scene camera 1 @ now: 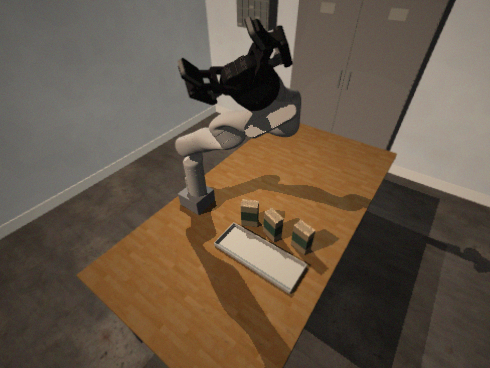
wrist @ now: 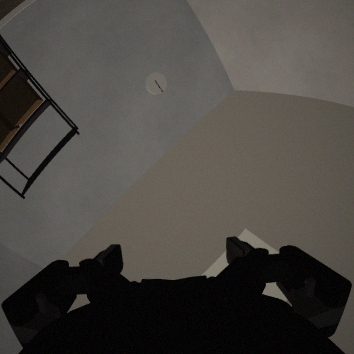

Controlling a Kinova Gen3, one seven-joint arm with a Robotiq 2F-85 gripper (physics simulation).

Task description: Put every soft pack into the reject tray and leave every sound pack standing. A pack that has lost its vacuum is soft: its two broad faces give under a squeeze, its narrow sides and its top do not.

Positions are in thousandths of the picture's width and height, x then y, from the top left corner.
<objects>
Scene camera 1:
my gripper: 436,126
reject tray: 566,724
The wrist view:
my gripper: 490,716
</objects>
